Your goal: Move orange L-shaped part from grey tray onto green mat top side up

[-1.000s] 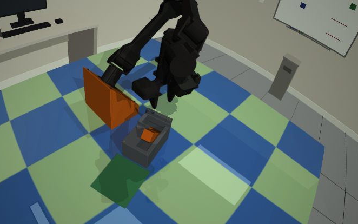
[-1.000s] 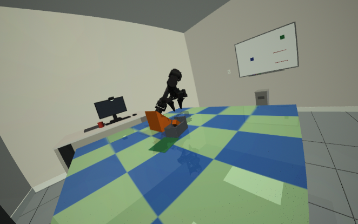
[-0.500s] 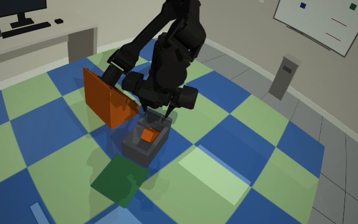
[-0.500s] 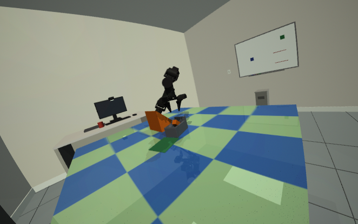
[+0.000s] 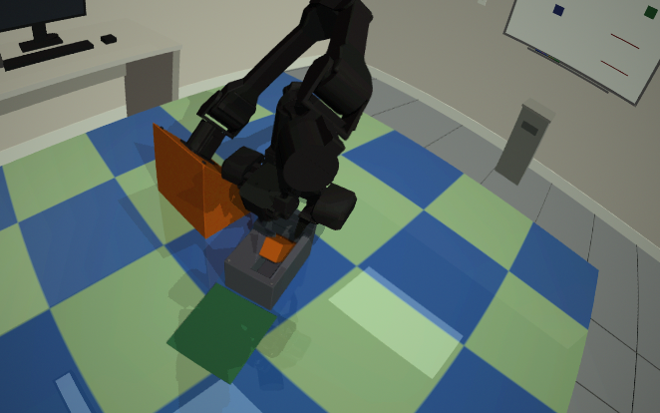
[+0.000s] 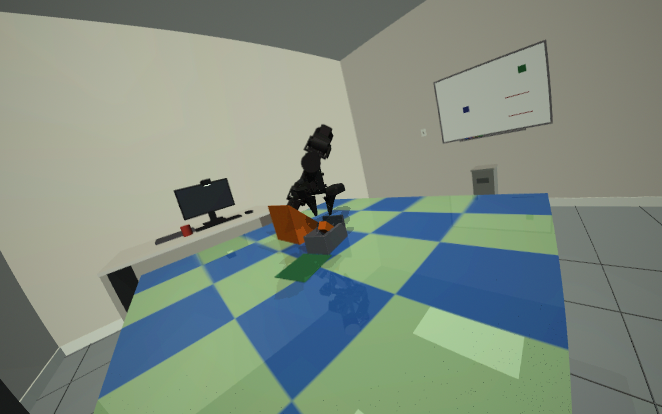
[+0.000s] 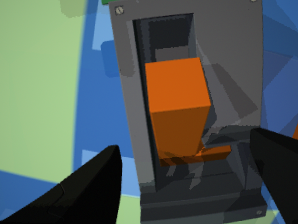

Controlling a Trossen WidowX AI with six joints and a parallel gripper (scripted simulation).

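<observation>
My gripper tip is 30 mm past the orange L-shaped part, 20 mm to the right of it and 80 mm above it. Round my gripper tip: green mat 50 mm ahead, 140 mm to the right, 130 mm below.
</observation>
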